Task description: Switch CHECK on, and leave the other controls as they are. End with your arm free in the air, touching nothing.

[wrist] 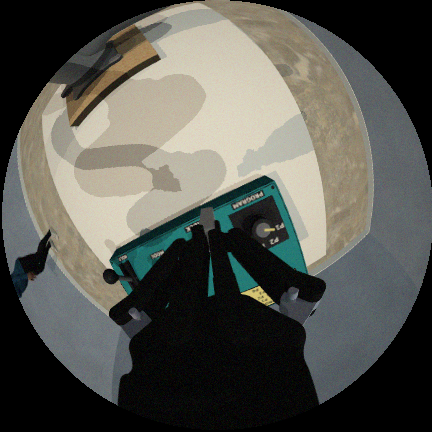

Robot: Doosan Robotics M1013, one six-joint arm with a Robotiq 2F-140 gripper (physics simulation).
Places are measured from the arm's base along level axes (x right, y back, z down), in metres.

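Pixels of known places: gripper, fingertip midpoint: (208, 216); arm's base at its link origin: (92, 66).
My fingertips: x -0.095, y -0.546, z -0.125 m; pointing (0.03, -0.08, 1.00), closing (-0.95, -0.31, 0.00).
Note:
Ahead of a thing's pixels: the offset from my fingertips to its top centre. "spot": to the spot under its first point. Level surfaces: height alone.
The teal control panel (296, 256) lies below the centre of the wrist view. My gripper (208, 216) is shut and empty, its grey tips over the panel at the CHECK label (191, 228), which they partly cover. The CHECK switch is hidden behind the fingers, so its position does not show, and I cannot tell whether the tips touch it. The PROGRAM knob {dx -0.064, dy -0.092, dz +0.036 m} (262, 229) is to the right, its yellow pointer towards P1. A lever with a black ball {dx +0.294, dy -0.024, dz -0.004 m} (110, 276) is at the panel's left end. The MODE label {dx +0.175, dy -0.061, dz +0.083 m} (157, 255) shows, but its control is hidden by the gripper.
A wooden board (146, 49) with a dark object (102, 62) on it is at the upper left. The panel stands on a pale table top {dz +0.161 m} (240, 90) with stone-patterned borders (345, 150). A person (22, 275) shows at the left edge. A yellow label {spot: dx +0.007, dy -0.248, dz +0.008 m} (258, 296) is on the panel's near part.

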